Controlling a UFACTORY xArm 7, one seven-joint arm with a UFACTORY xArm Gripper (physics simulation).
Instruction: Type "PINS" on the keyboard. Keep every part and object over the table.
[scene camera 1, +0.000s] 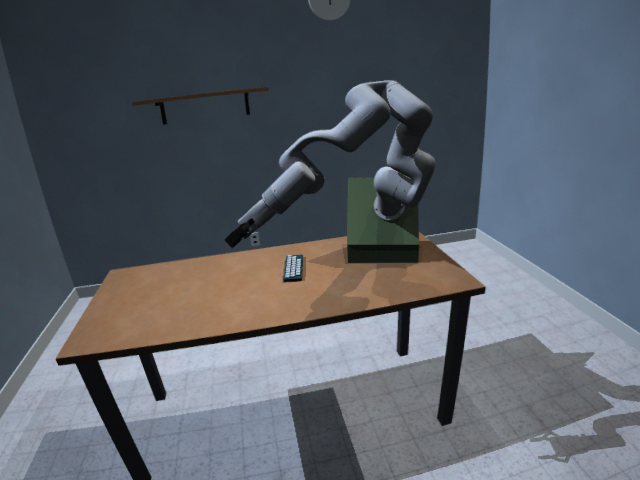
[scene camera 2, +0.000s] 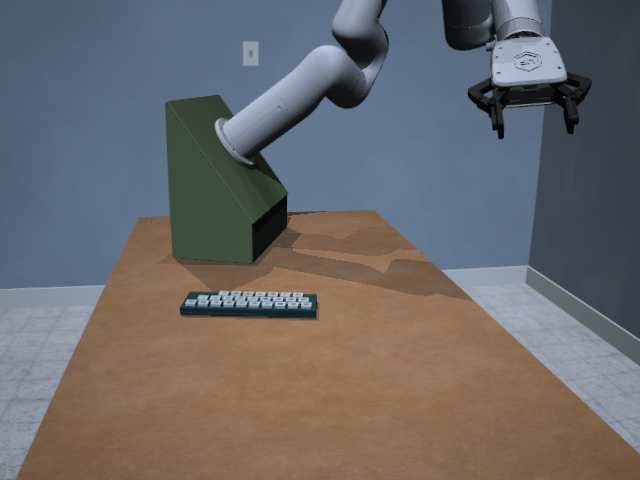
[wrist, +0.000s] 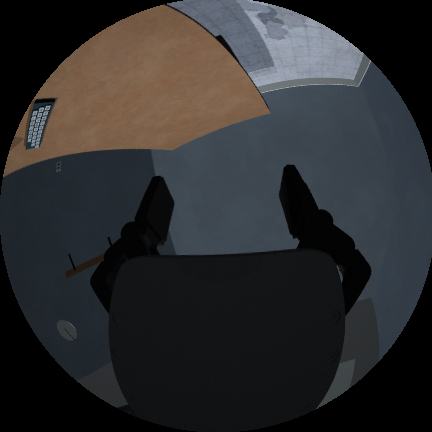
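Where they show: gripper, between the fingertips: (scene camera 1: 235, 239) (scene camera 2: 536, 129) (wrist: 223, 182); arm's base, origin of its link: (scene camera 1: 389, 206) (scene camera 2: 233, 143).
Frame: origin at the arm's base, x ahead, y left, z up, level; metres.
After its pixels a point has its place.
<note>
A dark teal keyboard (scene camera 1: 293, 268) @(x 0.412, y 0.102, z -0.199 m) (scene camera 2: 248, 304) @(x 0.430, y 0.074, z -0.201 m) (wrist: 39, 124) @(x 0.425, y 0.099, z -0.197 m) with rows of white keys lies flat on the wooden table (scene camera 1: 206, 294) @(x 0.744, y 0.233, z -0.215 m) (scene camera 2: 361, 387) @(x 0.659, y 0.237, z -0.215 m) (wrist: 150, 90) @(x 0.712, y 0.280, z -0.215 m), in front of the green base block. The letters on the keys are too small to read. My gripper (scene camera 1: 231, 241) @(x 0.546, y 0.465, z 0.094 m) (scene camera 2: 536, 133) @(x 0.546, y 0.465, z 0.094 m) (wrist: 223, 182) @(x 0.546, y 0.465, z 0.094 m) is open and empty, its two black fingers wide apart. It hangs high above the table's level, well away from the keyboard and not touching it. In the wrist view the keyboard shows at the far left edge.
The green block (scene camera 1: 382, 253) @(x 0.046, y 0.085, z -0.172 m) (scene camera 2: 211, 206) @(x 0.171, y -0.024, z -0.102 m) carries the arm's base at one end of the table. A wooden wall shelf (scene camera 1: 201, 96) (wrist: 85, 266) hangs on the dark wall. The arm casts shadows over part of the table.
</note>
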